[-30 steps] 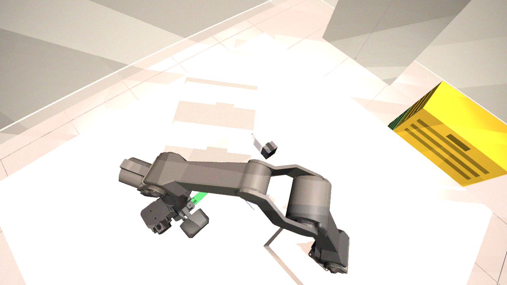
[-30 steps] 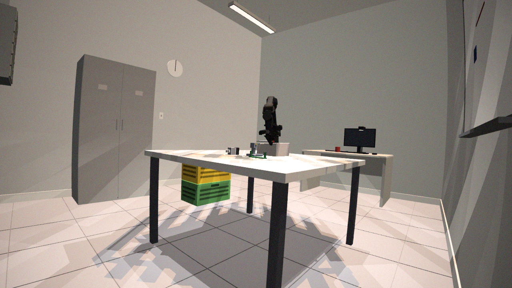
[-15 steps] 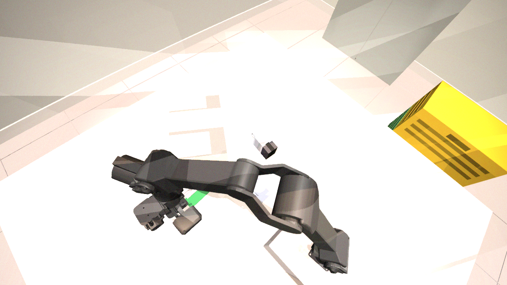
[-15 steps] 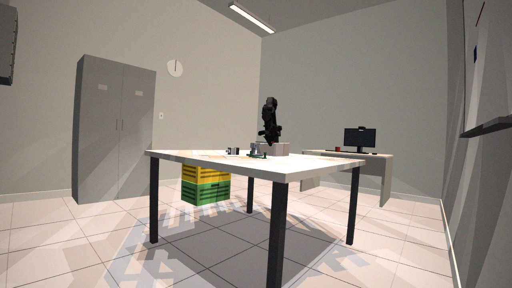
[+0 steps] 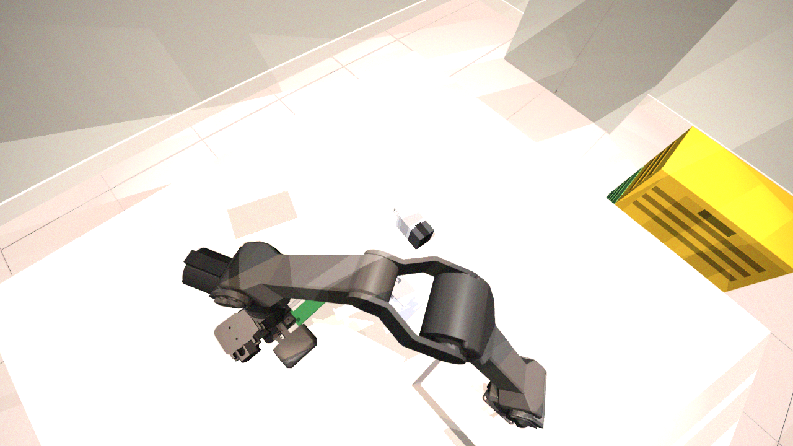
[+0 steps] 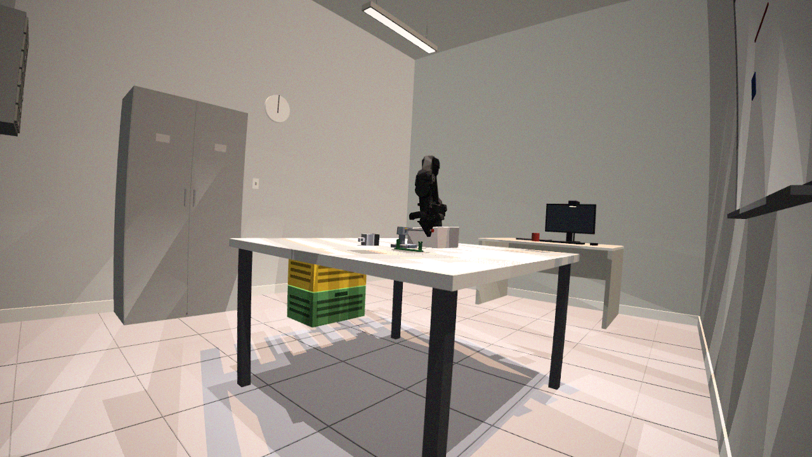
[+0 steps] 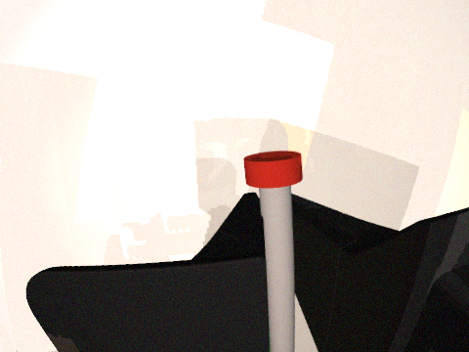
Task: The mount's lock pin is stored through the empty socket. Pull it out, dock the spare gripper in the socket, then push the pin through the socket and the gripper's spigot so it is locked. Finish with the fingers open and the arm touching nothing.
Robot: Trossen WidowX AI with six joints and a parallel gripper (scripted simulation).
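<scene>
The pin cradle lies 1 cm behind my gripper tip, 10 cm to the right of it and 4 cm below it. Also, from my gripper tip: socket: 12 cm behind, 21 cm to the right, 2 cm below; spare gripper: 4 cm behind, 37 cm to the right, 4 cm below.
</scene>
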